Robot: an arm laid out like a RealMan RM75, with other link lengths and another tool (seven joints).
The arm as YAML. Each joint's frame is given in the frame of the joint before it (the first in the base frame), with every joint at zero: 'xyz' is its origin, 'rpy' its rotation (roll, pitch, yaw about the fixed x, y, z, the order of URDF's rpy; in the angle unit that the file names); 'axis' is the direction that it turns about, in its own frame. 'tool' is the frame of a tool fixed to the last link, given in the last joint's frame.
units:
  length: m
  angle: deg
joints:
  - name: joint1
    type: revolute
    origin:
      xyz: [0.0, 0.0, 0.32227]
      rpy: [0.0, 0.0, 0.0]
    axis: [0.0, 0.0, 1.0]
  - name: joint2
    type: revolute
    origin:
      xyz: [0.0, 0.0, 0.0]
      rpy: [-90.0, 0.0, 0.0]
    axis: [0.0, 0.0, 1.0]
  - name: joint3
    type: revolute
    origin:
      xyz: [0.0, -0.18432, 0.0]
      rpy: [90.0, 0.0, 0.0]
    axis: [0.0, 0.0, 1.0]
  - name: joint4
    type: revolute
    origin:
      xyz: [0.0, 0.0, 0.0]
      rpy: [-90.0, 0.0, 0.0]
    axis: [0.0, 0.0, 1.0]
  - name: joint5
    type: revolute
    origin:
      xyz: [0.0, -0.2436, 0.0]
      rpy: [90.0, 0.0, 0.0]
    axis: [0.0, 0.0, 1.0]
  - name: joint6
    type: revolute
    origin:
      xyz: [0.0, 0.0, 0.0]
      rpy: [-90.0, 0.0, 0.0]
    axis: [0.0, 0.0, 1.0]
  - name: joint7
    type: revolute
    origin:
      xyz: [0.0, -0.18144, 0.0]
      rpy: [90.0, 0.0, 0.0]
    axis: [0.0, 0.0, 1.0]
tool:
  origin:
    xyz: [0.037, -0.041, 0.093]
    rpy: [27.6, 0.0, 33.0]
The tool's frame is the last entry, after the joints.
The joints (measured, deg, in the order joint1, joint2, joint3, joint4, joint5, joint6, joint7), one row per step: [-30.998 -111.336 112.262 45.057 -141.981 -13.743 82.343]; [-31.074 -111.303 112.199 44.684 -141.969 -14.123 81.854]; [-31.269 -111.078 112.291 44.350 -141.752 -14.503 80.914]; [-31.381 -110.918 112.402 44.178 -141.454 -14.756 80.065]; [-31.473 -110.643 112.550 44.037 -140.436 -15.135 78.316]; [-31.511 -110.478 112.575 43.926 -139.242 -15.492 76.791]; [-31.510 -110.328 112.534 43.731 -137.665 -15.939 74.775]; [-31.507 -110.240 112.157 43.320 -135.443 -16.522 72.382]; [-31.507 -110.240 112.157 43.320 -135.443 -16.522 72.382]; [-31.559 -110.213 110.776 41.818 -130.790 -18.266 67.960]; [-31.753 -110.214 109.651 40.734 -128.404 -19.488 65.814]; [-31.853 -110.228 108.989 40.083 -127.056 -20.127 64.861]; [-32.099 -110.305 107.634 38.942 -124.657 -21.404 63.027]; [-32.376 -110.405 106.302 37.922 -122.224 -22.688 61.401]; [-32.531 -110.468 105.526 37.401 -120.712 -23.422 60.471]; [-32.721 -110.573 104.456 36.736 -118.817 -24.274 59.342]
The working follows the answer.
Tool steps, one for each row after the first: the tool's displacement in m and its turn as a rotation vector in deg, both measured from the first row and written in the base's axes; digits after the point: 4 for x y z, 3 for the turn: [-0.0017 -0.0004 -0.0006 -0.201 -0.379 0.305]; [-0.0032 -0.0004 -0.0008 -0.480 -0.716 0.581]; [-0.0040 -0.0007 -0.0014 -0.734 -0.974 0.787]; [-0.0055 -0.0014 -0.0022 -1.193 -1.275 1.102]; [-0.0067 -0.0021 -0.0032 -1.619 -1.402 1.290]; [-0.0091 -0.0033 -0.0046 -2.156 -1.618 1.696]; [-0.0133 -0.0044 -0.0054 -2.693 -1.738 2.279]; [-0.0133 -0.0044 -0.0054 -2.693 -1.738 2.279]; [-0.0251 -0.0069 -0.0067 -3.872 -1.863 3.664]; [-0.0317 -0.0076 -0.0064 -4.468 -2.047 4.456]; [-0.0359 -0.0081 -0.0061 -4.771 -1.941 4.850]; [-0.0422 -0.0089 -0.0057 -5.357 -2.061 5.597]; [-0.0472 -0.0098 -0.0059 -6.032 -2.052 6.120]; [-0.0497 -0.0105 -0.0062 -6.456 -1.974 6.359]; [-0.0532 -0.0112 -0.0062 -6.903 -1.894 6.749]
Tool pose at each row, in the base's axes (x y z in m, rotation vector in deg; rounded; the steps above come from the unrounded poses): [-0.1876 0.5433 0.0015 -98.493 -35.292 -11.426]; [-0.1893 0.5429 0.0010 -98.580 -35.868 -11.485]; [-0.1907 0.5428 0.0007 -98.752 -36.405 -11.506]; [-0.1916 0.5426 0.0002 -98.923 -36.820 -11.514]; [-0.1931 0.5419 -0.0007 -99.253 -37.399 -11.426]; [-0.1943 0.5411 -0.0017 -99.595 -37.737 -11.284]; [-0.1967 0.5399 -0.0031 -99.967 -38.348 -11.034]; [-0.2009 0.5389 -0.0039 -100.277 -39.040 -10.572]; [-0.2009 0.5389 -0.0039 -100.277 -39.040 -10.572]; [-0.2127 0.5363 -0.0052 -100.910 -40.545 -9.355]; [-0.2193 0.5356 -0.0049 -101.188 -41.475 -8.778]; [-0.2235 0.5351 -0.0046 -101.334 -41.791 -8.314]; [-0.2298 0.5344 -0.0042 -101.614 -42.634 -7.712]; [-0.2348 0.5334 -0.0044 -102.061 -43.209 -7.128]; [-0.2373 0.5328 -0.0047 -102.376 -43.440 -6.761]; [-0.2408 0.5321 -0.0047 -102.654 -43.803 -6.276]

